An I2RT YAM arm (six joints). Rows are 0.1 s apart.
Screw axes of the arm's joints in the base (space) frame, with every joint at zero. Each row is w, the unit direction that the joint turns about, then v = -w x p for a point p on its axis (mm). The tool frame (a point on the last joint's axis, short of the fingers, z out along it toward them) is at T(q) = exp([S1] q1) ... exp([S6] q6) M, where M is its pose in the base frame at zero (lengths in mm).
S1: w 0 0 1 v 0 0 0
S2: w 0 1 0 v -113.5 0 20
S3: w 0 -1 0 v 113.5 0 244
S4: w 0 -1 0 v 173.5 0 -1
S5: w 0 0 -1 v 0 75 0
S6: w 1 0 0 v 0 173.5 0
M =
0 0 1 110.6
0 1 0 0
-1 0 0 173.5
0 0 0 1
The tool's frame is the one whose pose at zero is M.
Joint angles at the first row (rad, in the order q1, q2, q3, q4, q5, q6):
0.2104 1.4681 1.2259 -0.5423 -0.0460 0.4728
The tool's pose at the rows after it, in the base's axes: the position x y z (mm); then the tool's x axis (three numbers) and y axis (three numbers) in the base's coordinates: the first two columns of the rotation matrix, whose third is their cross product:
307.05 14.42 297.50 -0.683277 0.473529 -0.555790 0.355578 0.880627 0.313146
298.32 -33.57 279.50 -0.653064 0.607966 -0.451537 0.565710 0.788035 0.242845
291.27 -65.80 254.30 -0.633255 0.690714 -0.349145 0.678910 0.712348 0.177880
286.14 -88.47 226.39 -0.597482 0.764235 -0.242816 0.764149 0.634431 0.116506
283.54 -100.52 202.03 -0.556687 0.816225 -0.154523 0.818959 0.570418 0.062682
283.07 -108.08 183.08 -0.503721 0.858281 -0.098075 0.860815 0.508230 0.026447
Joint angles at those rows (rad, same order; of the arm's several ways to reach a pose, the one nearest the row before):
0.0486 1.4391 1.2255 -0.6655 0.0147 0.5308
-0.1070 1.4643 1.2148 -0.7845 0.0425 0.5648
-0.2172 1.5124 1.1854 -0.8432 0.0414 0.5686
-0.2951 1.5791 1.1576 -0.8795 0.0402 0.5919
-0.3359 1.6459 1.1385 -0.9008 0.0406 0.6281
-0.3599 1.7023 1.1267 -0.9020 0.0410 0.6769

